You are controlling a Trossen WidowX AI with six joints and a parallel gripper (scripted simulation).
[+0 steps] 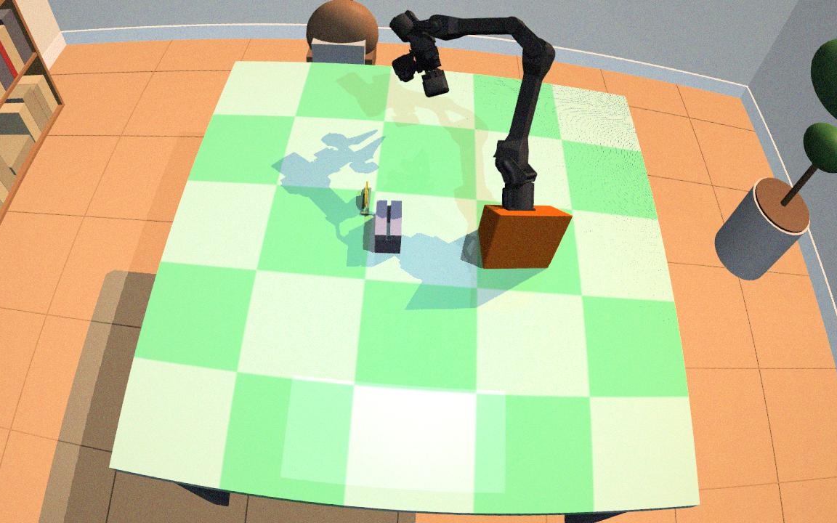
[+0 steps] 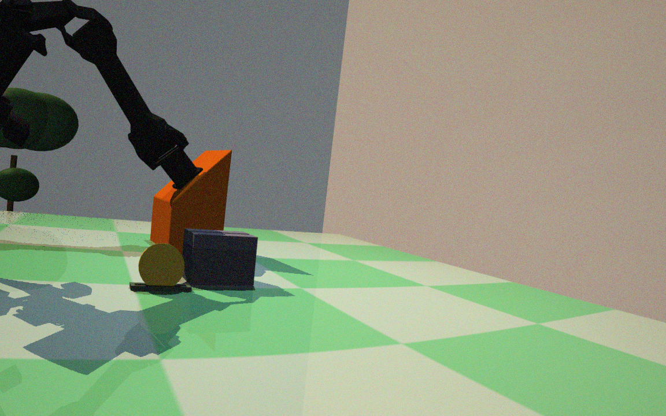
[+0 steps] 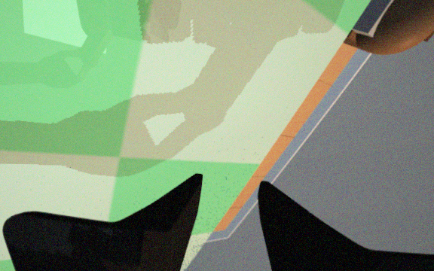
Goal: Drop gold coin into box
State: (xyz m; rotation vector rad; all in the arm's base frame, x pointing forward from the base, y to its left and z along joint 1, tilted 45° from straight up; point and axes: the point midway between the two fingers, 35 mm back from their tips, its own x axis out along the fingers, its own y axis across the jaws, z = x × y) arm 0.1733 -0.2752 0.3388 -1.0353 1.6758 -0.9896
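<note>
My gripper tip is 320 mm to the right of the gold coin, 180 mm short of it and 130 mm above it.
</note>
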